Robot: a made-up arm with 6 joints. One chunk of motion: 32 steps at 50 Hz.
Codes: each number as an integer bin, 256 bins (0 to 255) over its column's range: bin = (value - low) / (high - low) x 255, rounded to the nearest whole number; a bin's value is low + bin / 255 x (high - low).
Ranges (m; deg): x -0.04..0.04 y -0.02..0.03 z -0.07..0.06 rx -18..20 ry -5..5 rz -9..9
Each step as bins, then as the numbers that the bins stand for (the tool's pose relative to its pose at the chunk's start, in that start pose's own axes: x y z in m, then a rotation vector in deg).
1 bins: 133 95 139 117 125 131
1 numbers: 0.0017 -0.0014 0.0009 -0.56 -0.10 0.25
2 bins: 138 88 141 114 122 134
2 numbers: 0.0033 -0.0027 0.0019 -1.01 -0.22 0.46
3 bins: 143 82 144 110 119 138
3 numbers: 0.0049 -0.0039 0.0034 -1.61 -0.33 0.74
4 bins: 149 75 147 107 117 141
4 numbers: 0.0067 -0.0053 0.0049 -2.05 -0.41 0.95
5 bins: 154 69 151 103 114 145
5 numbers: 0.0083 -0.0065 0.0070 -2.65 -0.53 1.24
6 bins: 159 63 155 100 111 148
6 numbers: 0.0099 -0.0076 0.0090 -3.10 -0.65 1.45
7 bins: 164 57 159 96 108 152
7 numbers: 0.0115 -0.0088 0.0111 -3.69 -0.76 1.73
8 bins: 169 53 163 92 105 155
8 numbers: 0.0130 -0.0096 0.0131 -4.29 -0.88 1.94
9 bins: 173 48 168 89 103 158
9 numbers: 0.0143 -0.0106 0.0156 -4.74 -0.96 2.15
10 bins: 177 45 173 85 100 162
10 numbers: 0.0155 -0.0112 0.0182 -5.33 -1.08 2.44
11 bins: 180 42 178 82 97 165
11 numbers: 0.0165 -0.0118 0.0207 -5.78 -1.20 2.65
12 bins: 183 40 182 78 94 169
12 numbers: 0.0174 -0.0122 0.0228 -6.38 -1.31 2.93
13 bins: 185 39 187 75 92 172
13 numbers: 0.0180 -0.0124 0.0253 -6.82 -1.39 3.14
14 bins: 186 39 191 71 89 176
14 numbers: 0.0184 -0.0124 0.0274 -7.42 -1.51 3.42
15 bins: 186 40 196 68 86 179
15 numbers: 0.0184 -0.0122 0.0299 -7.87 -1.63 3.64
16 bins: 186 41 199 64 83 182
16 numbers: 0.0184 -0.0120 0.0315 -8.46 -1.75 3.85
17 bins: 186 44 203 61 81 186
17 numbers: 0.0184 -0.0114 0.0335 -8.91 -1.82 4.13
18 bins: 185 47 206 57 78 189
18 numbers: 0.0180 -0.0108 0.0350 -9.51 -1.94 4.34
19 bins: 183 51 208 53 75 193
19 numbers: 0.0174 -0.0100 0.0360 -10.10 -2.06 4.62
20 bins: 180 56 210 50 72 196
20 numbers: 0.0165 -0.0090 0.0371 -10.55 -2.18 4.84
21 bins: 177 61 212 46 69 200
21 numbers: 0.0155 -0.0080 0.0381 -11.15 -2.29 5.12
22 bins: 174 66 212 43 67 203
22 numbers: 0.0146 -0.0071 0.0381 -11.59 -2.37 5.33
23 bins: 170 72 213 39 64 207
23 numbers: 0.0133 -0.0059 0.0386 -12.19 -2.49 5.61
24 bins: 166 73 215 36 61 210
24 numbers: 0.0121 -0.0057 0.0396 -12.64 -2.61 5.82
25 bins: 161 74 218 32 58 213
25 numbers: 0.0105 -0.0055 0.0411 -13.23 -2.73 6.04
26 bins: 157 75 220 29 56 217
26 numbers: 0.0093 -0.0053 0.0422 -13.68 -2.80 6.32
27 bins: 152 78 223 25 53 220
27 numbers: 0.0077 -0.0047 0.0437 -14.27 -2.92 6.53
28 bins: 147 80 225 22 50 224
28 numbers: 0.0061 -0.0043 0.0447 -14.72 -3.04 6.81
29 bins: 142 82 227 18 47 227
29 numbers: 0.0045 -0.0039 0.0457 -15.32 -3.16 7.02
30 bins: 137 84 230 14 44 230
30 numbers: 0.0030 -0.0035 0.0473 -15.91 -3.27 7.24
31 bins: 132 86 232 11 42 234
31 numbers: 0.0014 -0.0031 0.0483 -16.36 -3.35 7.52
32 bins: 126 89 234 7 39 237
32 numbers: -0.0005 -0.0025 0.0493 -16.96 -3.47 7.73
